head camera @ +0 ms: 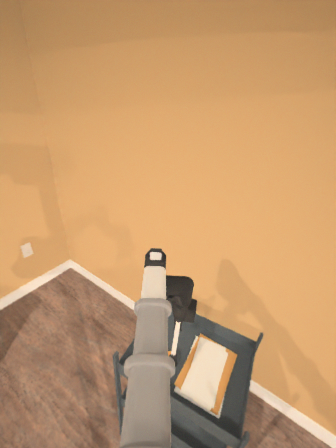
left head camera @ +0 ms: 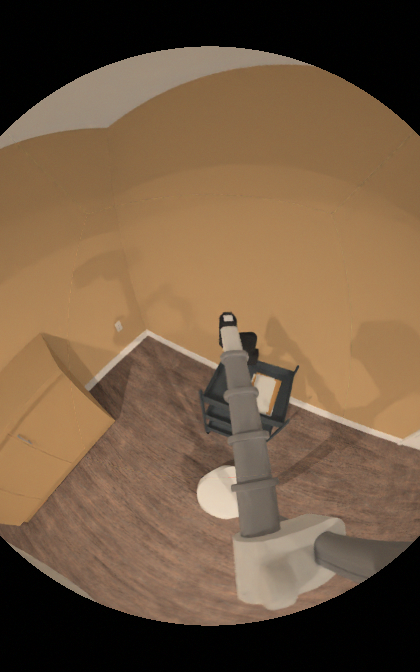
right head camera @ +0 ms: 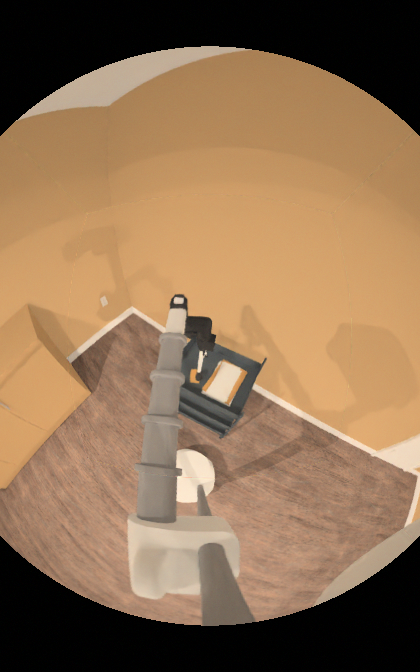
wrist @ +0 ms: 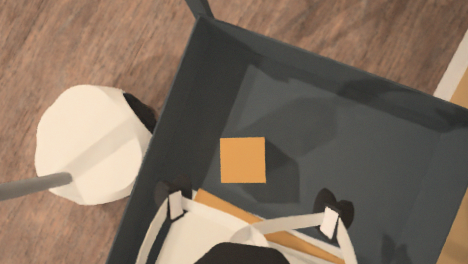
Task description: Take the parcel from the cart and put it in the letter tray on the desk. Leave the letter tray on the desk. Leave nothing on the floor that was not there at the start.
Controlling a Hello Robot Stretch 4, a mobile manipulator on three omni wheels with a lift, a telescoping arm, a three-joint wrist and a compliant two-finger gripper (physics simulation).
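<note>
The parcel, a small orange box, lies on the top shelf of the dark grey cart. In the head camera view, the arm hides most of it. My gripper is open above the cart, with its fingertips wide apart and nothing between them. In the wrist view, the parcel shows beyond the fingertips, a little left of the midpoint between them. The desk and the letter tray do not show in these views.
A stack of white and orange papers or envelopes lies beside the parcel. The cart stands near the wall. A round white base is beside it. A wooden cabinet stands left.
</note>
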